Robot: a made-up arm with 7 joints. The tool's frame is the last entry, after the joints.
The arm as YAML. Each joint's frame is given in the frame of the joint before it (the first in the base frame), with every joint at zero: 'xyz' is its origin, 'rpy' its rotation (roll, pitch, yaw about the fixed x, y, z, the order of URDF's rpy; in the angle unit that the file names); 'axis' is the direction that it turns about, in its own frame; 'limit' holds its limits. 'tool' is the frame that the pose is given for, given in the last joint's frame.
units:
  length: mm
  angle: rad
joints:
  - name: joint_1
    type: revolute
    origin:
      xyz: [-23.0, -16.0, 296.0]
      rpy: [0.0, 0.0, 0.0]
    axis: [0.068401, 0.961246, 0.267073]
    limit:
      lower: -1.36
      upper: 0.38
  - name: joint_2
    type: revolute
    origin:
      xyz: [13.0, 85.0, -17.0]
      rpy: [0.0, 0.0, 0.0]
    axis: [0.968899, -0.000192, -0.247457]
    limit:
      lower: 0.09
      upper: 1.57
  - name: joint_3
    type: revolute
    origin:
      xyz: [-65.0, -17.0, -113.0]
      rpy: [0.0, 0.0, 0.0]
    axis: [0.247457, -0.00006, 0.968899]
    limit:
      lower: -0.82
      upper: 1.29
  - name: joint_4
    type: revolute
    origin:
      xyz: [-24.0, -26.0, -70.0]
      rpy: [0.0, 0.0, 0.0]
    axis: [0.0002, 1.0, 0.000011]
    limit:
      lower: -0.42
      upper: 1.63
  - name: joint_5
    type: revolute
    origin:
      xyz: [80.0, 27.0, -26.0]
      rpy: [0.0, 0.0, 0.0]
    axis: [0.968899, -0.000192, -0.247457]
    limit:
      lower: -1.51
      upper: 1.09
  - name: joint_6
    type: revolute
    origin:
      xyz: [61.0, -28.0, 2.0]
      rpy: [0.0, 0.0, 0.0]
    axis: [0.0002, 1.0, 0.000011]
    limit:
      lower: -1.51
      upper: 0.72
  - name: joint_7
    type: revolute
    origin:
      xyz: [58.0, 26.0, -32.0]
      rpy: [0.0, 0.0, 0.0]
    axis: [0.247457, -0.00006, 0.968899]
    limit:
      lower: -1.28
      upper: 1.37
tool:
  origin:
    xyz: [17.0, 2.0, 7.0]
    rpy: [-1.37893, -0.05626, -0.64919]
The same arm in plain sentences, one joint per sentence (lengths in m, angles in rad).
The arm has seven revolute joints in a row. What follows holds with every joint at zero, and every direction is one of the base frame's.
The first joint sits 0.023 m along -x and 0.016 m along -y and 0.296 m along +z from the base frame's origin and rotates about the direction (0.068403, 0.961235, 0.26711), from -1.36 to 0.38 rad.
The second joint sits 0.013 m along +x and 0.085 m along +y and 0.017 m along -z from the first joint and rotates about the direction (0.968889, -0.0002, -0.247497), from 0.09 to 1.57 rad.
The third joint sits 0.065 m along -x and 0.017 m along -y and 0.113 m along -z from the second joint and rotates about the direction (0.247497, -0.0001, 0.968889), from -0.82 to 1.29 rad.
The fourth joint sits 0.024 m along -x and 0.026 m along -y and 0.07 m along -z from the third joint and rotates about the direction (0.0002, 1, 0), from -0.42 to 1.63 rad.
The fifth joint sits 0.08 m along +x and 0.027 m along +y and 0.026 m along -z from the fourth joint and rotates about the direction (0.968889, -0.0002, -0.247497), from -1.51 to 1.09 rad.
The sixth joint sits 0.061 m along +x and 0.028 m along -y and 0.002 m along +z from the fifth joint and rotates about the direction (0.0002, 1, 0), from -1.51 to 0.72 rad.
The seventh joint sits 0.058 m along +x and 0.026 m along +y and 0.032 m along -z from the sixth joint and rotates about the direction (0.247497, -0.0001, 0.968889), from -1.28 to 1.37 rad.
The tool frame, which is the frame that the pose is given for, sits 0.017 m along +x and 0.002 m along +y and 0.007 m along +z from the seventh joint; its axes are the base frame's turned by roll -1.3789, pitch -0.0563 and yaw -0.6492 rad (as in URDF: about the fixed x, then y, then z).

